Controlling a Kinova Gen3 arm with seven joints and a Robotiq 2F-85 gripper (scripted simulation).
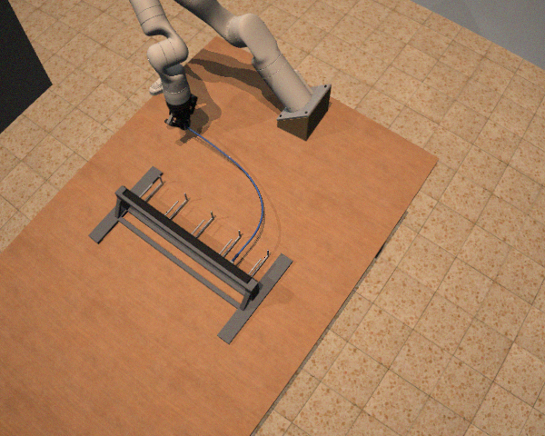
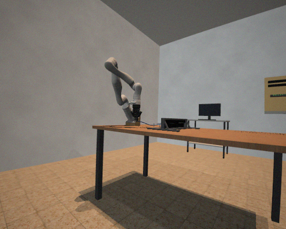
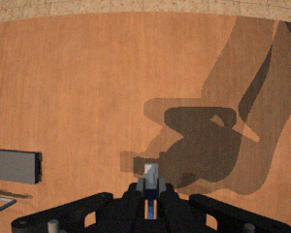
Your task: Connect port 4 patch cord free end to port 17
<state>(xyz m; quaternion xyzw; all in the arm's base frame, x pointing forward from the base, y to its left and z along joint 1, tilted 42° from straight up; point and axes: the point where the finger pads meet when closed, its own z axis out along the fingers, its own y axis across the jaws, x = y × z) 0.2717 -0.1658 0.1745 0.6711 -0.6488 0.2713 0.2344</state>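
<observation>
The plug is 10 mm to the right of my hand and 10 mm below it.
</observation>
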